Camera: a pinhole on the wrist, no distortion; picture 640 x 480 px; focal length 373.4 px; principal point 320.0 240.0 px. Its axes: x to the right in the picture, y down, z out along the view. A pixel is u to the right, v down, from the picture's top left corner.
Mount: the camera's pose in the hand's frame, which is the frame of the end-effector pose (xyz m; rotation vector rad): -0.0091 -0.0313 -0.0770 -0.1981 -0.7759 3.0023
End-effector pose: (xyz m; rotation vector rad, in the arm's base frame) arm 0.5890 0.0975 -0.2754 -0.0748 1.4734 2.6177
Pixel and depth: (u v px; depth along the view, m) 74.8 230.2 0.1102
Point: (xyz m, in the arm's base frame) 0.5544 0.1704 -0.3392
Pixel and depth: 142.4 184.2 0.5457
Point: 0.4597 0.6339 -0.2550
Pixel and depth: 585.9 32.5 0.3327
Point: 0.8820 0.3114 -0.1131
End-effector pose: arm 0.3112 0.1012 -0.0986 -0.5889 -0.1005 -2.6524
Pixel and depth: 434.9 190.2 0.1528
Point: 0.3620 0.2160 -0.0743
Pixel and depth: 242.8 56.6 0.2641
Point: 0.3686 0.1759 0.1075
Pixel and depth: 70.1 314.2 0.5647
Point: 0.0514 0.4392 0.3964
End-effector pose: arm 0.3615 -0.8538 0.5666 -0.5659 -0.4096 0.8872
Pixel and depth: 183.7 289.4 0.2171
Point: 0.4264 -0.8731 0.7561
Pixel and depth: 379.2 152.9 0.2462
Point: 0.2859 -0.9214 0.7428
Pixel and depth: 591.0 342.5 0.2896
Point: 0.2909 -1.1435 0.7669
